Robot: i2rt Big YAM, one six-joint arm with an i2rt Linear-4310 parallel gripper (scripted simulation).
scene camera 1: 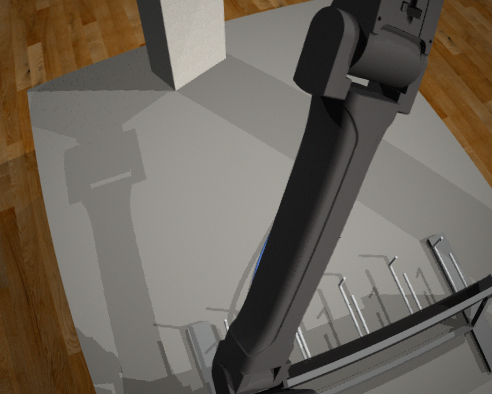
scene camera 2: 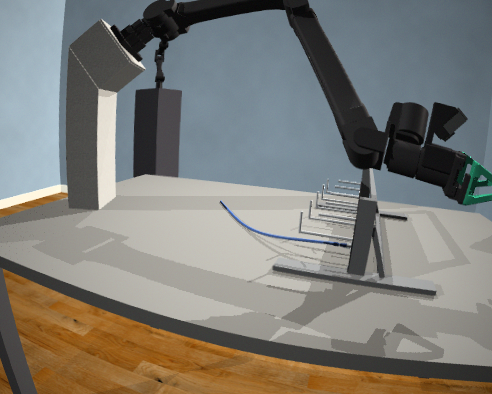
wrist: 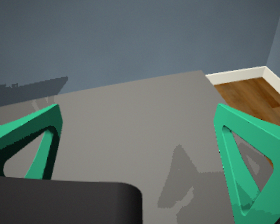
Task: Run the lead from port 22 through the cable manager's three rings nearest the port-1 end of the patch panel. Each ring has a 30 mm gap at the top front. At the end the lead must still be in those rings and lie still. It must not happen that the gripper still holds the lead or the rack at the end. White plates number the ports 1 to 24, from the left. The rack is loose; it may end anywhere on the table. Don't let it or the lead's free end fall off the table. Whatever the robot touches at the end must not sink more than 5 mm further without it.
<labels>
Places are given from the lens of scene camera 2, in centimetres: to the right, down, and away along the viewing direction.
rack [scene camera 2: 364,229]: 20, 5, 52
</labels>
